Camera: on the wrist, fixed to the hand. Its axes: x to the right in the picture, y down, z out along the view.
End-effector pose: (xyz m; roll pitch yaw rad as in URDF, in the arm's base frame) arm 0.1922 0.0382 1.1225 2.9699 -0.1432 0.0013
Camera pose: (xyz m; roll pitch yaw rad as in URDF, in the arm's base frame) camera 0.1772 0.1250 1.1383 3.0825 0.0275 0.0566
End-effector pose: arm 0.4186 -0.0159 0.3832 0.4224 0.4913 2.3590
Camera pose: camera 0.4913 -0.0008 0.3333 0.4741 0.3763 2.2071
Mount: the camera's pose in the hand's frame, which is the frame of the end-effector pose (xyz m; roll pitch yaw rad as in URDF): -0.0125 -0.0825 -0.0323 0.1225 -0.1584 -0.0846
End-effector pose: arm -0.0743 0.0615 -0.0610 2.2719 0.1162 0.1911
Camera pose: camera -0.1061 0.1347 -0.1015 2.3739 0.2822 0.1216
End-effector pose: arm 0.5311 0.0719 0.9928 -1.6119 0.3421 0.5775
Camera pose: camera 0.5605 0.0566 1.0759 -1.4463 0.2606 0.7449
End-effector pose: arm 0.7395 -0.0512 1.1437 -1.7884 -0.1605 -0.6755
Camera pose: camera 0.7104 -0.0455 1.2281 -1.7049 -0.2055 -0.4989
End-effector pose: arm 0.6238 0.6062 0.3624 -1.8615 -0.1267 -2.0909
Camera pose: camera 0.6292 0.6303 0.4484 -1.7712 -0.1595 -1.9127
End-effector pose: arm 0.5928 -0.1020 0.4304 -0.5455 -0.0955 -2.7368
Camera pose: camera 0.5712 -0.0163 0.4443 -0.4317 -0.2746 -2.7259
